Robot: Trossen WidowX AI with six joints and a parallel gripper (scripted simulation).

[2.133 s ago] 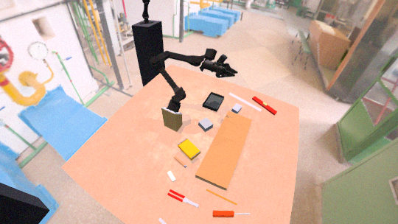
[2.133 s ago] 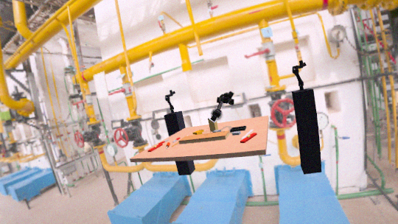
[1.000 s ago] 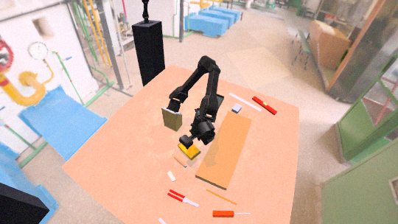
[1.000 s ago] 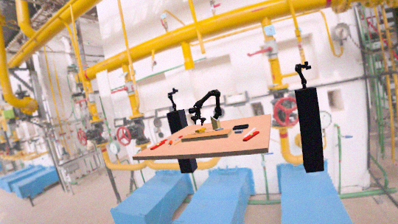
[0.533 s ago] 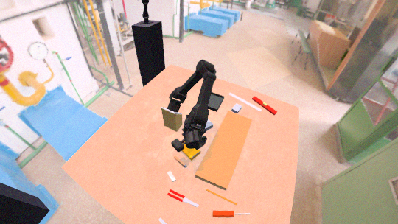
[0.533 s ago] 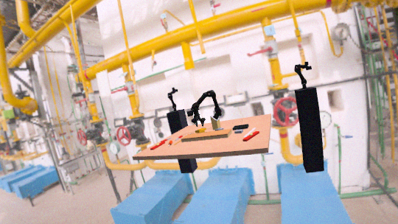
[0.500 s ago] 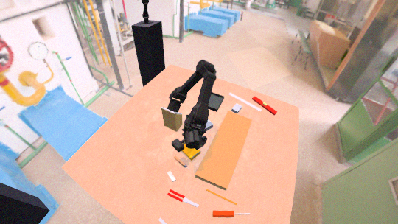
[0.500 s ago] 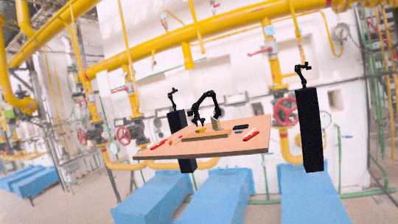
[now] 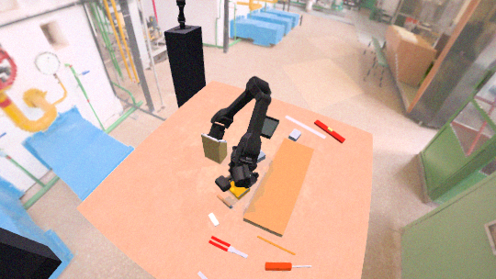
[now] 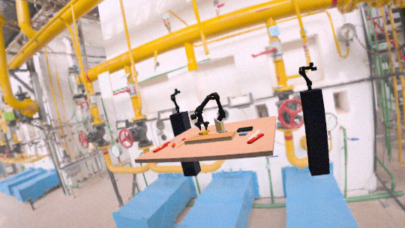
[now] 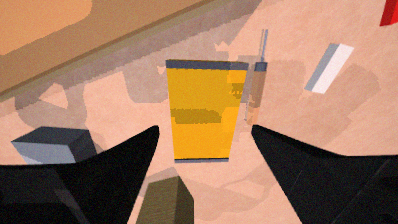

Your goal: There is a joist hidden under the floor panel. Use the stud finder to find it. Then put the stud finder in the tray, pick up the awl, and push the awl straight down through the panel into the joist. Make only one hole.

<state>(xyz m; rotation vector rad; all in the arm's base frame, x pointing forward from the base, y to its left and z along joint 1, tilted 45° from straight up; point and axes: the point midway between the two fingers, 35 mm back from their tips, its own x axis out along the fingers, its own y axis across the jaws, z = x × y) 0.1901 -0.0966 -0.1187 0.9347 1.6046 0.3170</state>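
The yellow stud finder is 6 cm below my gripper tip and 1 cm ahead of it. The rest, counted from my gripper tip: white block 18 cm to the right, 6 cm below, 2 cm behind; then awl 9 cm to the right, 6 cm below, 1 cm ahead; then pencil 26 cm ahead, 17 cm to the right, 7 cm below.
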